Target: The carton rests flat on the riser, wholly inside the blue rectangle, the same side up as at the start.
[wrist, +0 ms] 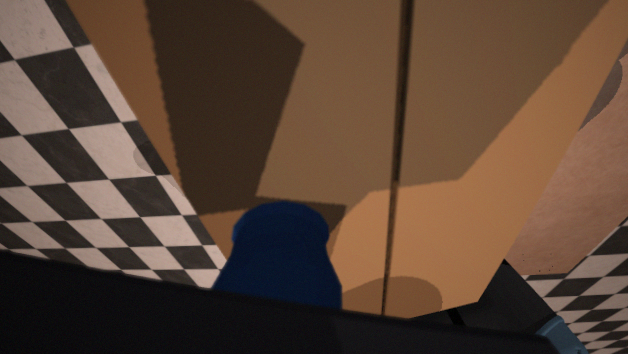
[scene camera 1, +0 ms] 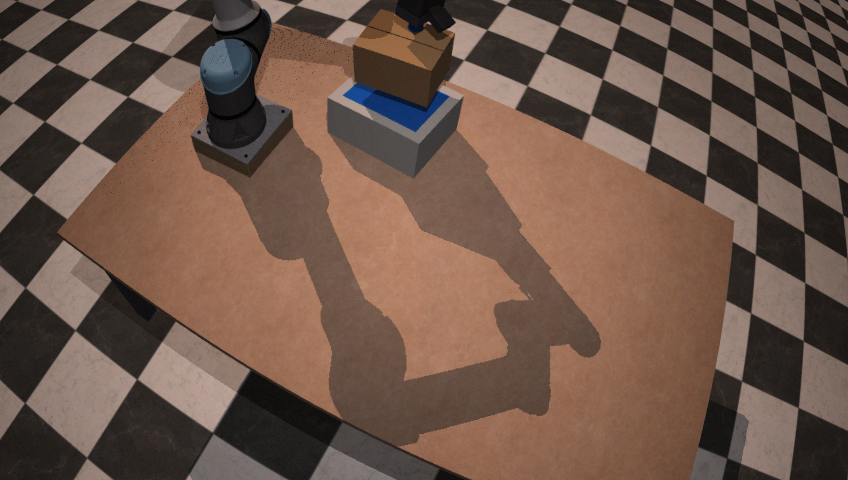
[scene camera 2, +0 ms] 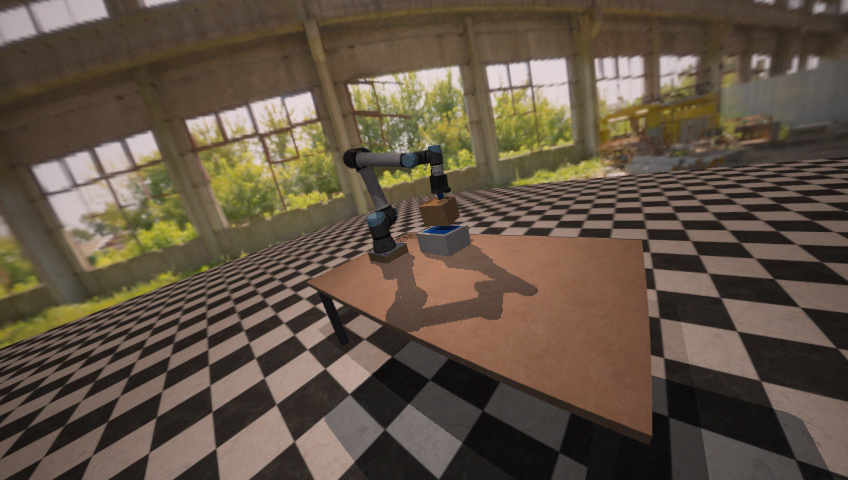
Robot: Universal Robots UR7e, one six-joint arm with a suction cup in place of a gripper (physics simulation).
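Where they show: hand, its tool point: (wrist: pixel 291 221) (scene camera 1: pixel 413 30) (scene camera 2: pixel 441 200); arm's base, origin of its link: (scene camera 1: pixel 236 124) (scene camera 2: pixel 385 248).
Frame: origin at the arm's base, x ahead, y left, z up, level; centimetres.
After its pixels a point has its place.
The brown carton (scene camera 1: pixel 389 70) {x 33.3, y 13.5, z 17.4 cm} (scene camera 2: pixel 437 212) {x 37.3, y 13.1, z 17.8 cm} (wrist: pixel 440 240) {x 32.4, y 16.8, z 22.7 cm} hangs a little above the riser, its seamed top face up. My suction cup (scene camera 1: pixel 415 27) (scene camera 2: pixel 439 195) (wrist: pixel 281 225) presses on its top face, beside the dark seam, and holds it. The grey riser (scene camera 1: pixel 370 127) {x 31.8, y 8.7, z 3.2 cm} (scene camera 2: pixel 441 243) {x 40.2, y 6.9, z 1.4 cm} stands under the carton, with a visible gap between them. The blue rectangle (scene camera 1: pixel 404 118) {x 38.4, y 12.0, z 6.0 cm} (scene camera 2: pixel 437 229) {x 31.1, y 18.2, z 6.0 cm} on the riser's top shows below the carton in both scene views; the carton hides its back part in scene camera 1. The riser does not show in the wrist view.
The arm's base (scene camera 1: pixel 270 133) {x 9.5, y 0.8, z -0.4 cm} (scene camera 2: pixel 389 256) {x 9.3, y -6.0, z -2.7 cm} stands on the brown table (scene camera 1: pixel 624 249) {x 96.5, y 8.9, z -6.0 cm} (scene camera 2: pixel 571 297) {x 106.0, y -18.6, z -6.0 cm}, left of the riser in the scene views. The riser is near the table's back edge. The arm's shadow lies across the table. A checkered floor (scene camera 1: pixel 595 35) surrounds the table.
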